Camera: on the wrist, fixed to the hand. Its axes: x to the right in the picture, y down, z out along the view.
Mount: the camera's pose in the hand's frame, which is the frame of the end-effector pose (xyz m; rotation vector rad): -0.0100 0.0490 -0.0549 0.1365 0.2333 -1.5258
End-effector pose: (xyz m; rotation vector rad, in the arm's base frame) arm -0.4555 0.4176 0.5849 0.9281 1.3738 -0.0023
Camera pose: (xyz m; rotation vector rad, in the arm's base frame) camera -0.4785 0.4756 0.6252 -0.2136 2.0105 -1.1687
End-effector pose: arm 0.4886 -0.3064 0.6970 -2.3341 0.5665 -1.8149
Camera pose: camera 0.4237 -0.3410 0.6866 1.6005 1.1166 1.4788
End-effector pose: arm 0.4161 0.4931 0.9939 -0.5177 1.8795 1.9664
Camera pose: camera 0.4006 0.4361 1.0389 -1.5426 0.9749 0.7340
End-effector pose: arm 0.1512 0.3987 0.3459 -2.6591 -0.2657 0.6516
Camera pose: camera 0.1731 0.3338 0.3746 -1.6053 -1.7627 -0.1587
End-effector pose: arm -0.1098 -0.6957 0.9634 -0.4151 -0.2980 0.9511
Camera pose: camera -0.1274 -0.6905 0.8914 -0.0779 -0.2424 -0.5679
